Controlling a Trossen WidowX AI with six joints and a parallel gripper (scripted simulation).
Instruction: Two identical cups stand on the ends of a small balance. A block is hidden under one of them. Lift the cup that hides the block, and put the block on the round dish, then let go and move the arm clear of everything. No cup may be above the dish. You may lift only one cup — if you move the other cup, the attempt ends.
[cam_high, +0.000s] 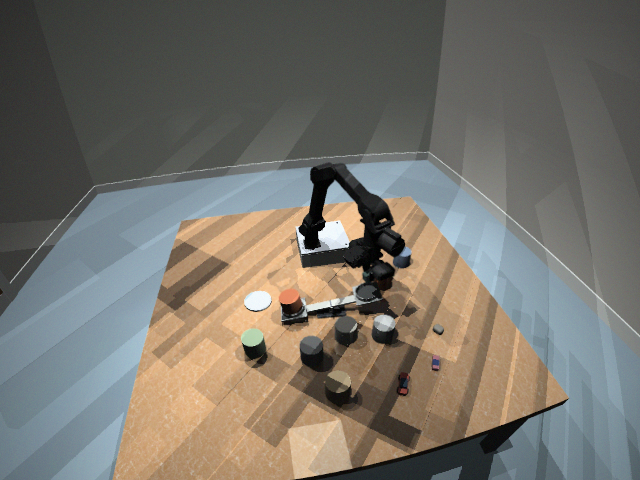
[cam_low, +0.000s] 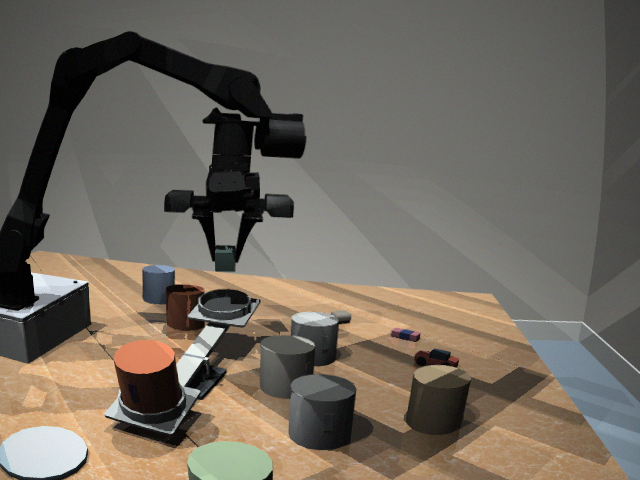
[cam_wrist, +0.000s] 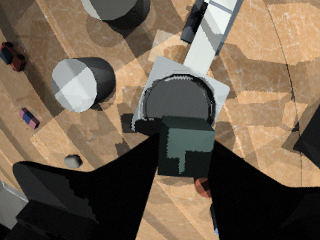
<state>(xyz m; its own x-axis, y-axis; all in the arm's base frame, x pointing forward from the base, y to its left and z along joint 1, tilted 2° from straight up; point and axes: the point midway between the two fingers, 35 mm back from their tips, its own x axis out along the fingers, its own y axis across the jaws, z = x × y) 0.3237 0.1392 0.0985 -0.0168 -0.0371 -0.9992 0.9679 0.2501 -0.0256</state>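
The pale blue round dish is 11 cm behind my gripper tip, 38 cm to the right of it and 14 cm below it. From my gripper tip the other things lie so: grey lump 17 cm ahead, 21 cm to the left, 13 cm below; then teal block 1 cm above; then cream cup 13 cm ahead, 11 cm to the right, 11 cm below.
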